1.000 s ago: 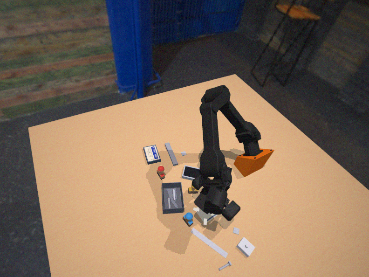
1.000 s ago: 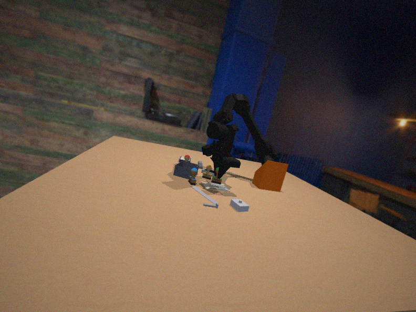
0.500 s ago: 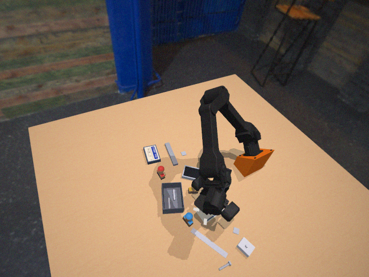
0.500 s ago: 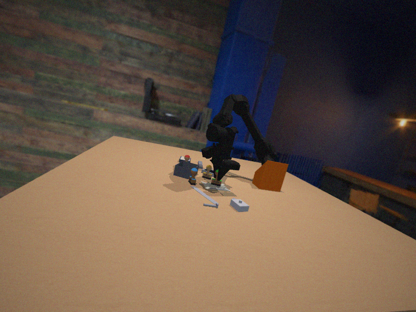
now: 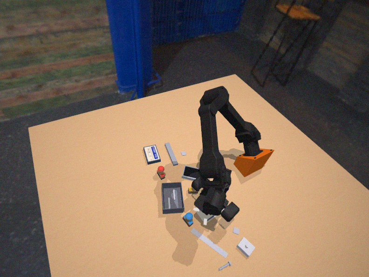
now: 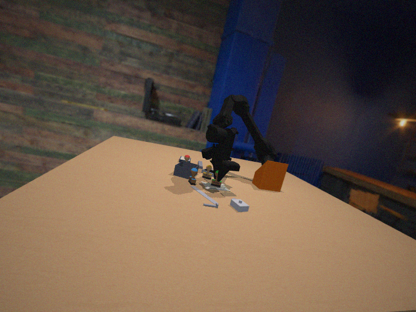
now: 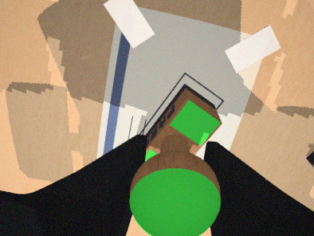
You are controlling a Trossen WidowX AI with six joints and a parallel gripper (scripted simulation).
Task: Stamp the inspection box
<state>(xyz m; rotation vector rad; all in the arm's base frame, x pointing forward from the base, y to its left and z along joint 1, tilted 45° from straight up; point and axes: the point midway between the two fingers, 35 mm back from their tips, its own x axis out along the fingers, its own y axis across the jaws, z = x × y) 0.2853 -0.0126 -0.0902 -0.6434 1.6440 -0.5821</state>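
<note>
My gripper tip is right at the green-knobbed pass stamp. Also, from my gripper tip: yellow stamp: 10 cm to the right, 1 cm below; white card: 3 cm below; blue stamp: 10 cm ahead, 1 cm to the right, 1 cm below.
</note>
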